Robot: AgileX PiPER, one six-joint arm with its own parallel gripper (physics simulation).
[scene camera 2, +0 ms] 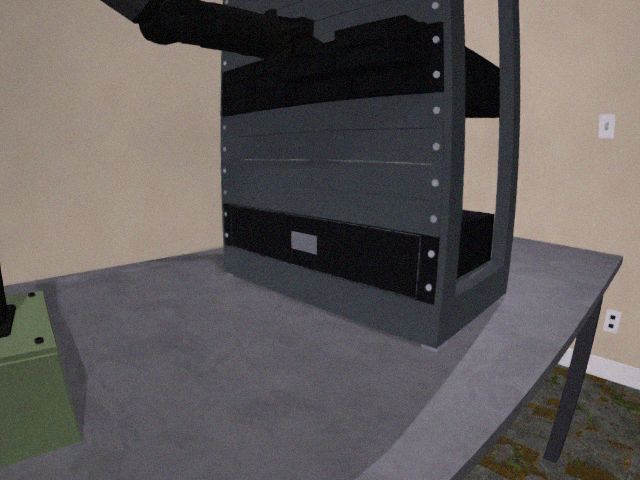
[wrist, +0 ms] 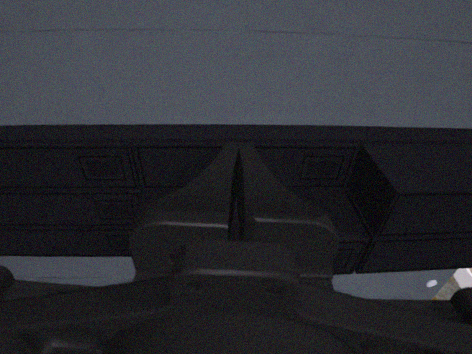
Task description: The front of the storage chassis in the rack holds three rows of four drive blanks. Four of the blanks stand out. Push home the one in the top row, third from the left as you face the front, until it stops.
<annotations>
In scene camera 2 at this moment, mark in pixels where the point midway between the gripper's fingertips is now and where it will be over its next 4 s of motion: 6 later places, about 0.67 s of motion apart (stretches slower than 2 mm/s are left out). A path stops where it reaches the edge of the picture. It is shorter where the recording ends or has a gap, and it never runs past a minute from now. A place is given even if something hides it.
My gripper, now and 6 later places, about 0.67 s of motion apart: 319, 49; 319, 52; 298, 48; 281, 45; 273, 67; 291, 47; 300, 50
</annotations>
